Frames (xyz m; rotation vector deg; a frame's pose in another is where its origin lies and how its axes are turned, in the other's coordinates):
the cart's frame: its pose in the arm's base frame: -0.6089 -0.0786 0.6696 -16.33 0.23 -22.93
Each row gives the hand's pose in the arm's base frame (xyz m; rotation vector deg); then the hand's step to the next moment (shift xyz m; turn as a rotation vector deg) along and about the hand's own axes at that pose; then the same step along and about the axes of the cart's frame.
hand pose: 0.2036 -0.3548 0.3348 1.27 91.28 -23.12
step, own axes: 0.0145 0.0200 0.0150 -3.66 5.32 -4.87
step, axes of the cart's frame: 0.0118 0.0223 -0.0141 -5.43 4.48 3.98
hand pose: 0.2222 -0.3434 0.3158 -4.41 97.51 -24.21
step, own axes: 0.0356 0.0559 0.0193 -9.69 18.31 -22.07
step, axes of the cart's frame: 0.0037 0.0562 -0.0399 -24.17 14.20 11.41
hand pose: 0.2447 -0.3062 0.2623 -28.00 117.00 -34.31
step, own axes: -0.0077 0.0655 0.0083 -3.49 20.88 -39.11
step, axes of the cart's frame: -0.0193 0.0602 -0.0204 -41.60 8.81 13.03
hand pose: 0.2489 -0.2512 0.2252 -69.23 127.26 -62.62
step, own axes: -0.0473 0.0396 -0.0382 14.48 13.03 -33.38
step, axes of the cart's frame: -0.0449 0.0562 0.0095 -35.68 -10.57 10.42
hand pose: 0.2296 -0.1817 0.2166 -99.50 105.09 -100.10
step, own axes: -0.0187 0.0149 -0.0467 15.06 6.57 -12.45
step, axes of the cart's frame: -0.0473 0.0225 0.0032 -14.42 -13.46 5.99
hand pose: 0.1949 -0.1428 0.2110 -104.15 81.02 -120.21
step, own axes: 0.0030 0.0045 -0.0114 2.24 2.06 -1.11
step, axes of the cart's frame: -0.0123 -0.0027 0.0005 -1.73 -2.73 -0.12
